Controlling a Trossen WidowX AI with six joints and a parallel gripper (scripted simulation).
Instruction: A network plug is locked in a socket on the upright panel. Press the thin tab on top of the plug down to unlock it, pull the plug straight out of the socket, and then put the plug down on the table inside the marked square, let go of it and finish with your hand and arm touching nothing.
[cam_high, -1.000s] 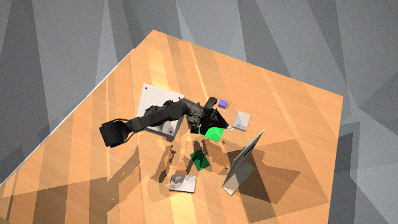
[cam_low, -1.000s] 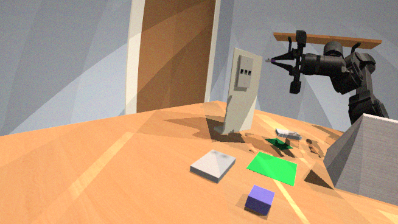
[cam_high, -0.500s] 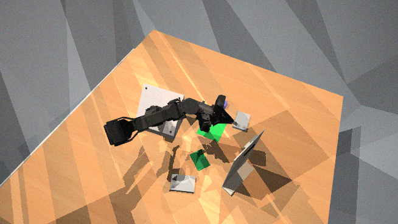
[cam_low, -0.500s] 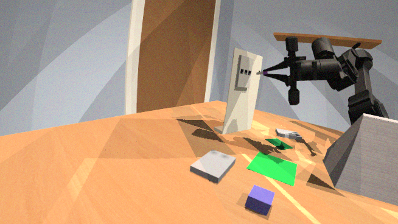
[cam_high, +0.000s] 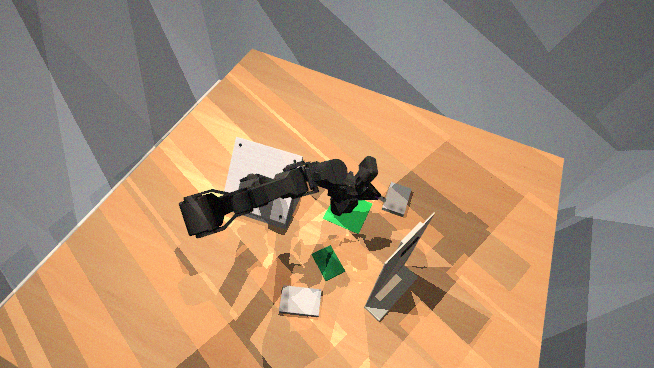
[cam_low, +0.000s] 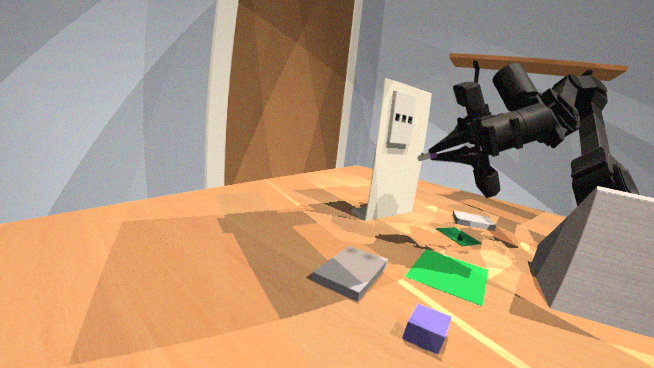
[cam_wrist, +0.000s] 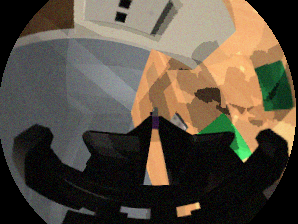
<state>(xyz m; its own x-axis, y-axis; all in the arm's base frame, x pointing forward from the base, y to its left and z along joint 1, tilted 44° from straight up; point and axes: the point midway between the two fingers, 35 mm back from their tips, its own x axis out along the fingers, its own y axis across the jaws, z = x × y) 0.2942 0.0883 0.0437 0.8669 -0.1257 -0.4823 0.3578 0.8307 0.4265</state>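
Now: gripper tip 80 mm past the bright green square, 30 mm to the right of it and 180 mm above it. The rest, counted from my gripper tip: network plug (10 mm ahead); then grey socket panel (100 mm ahead, 160 mm to the right, 30 mm below).
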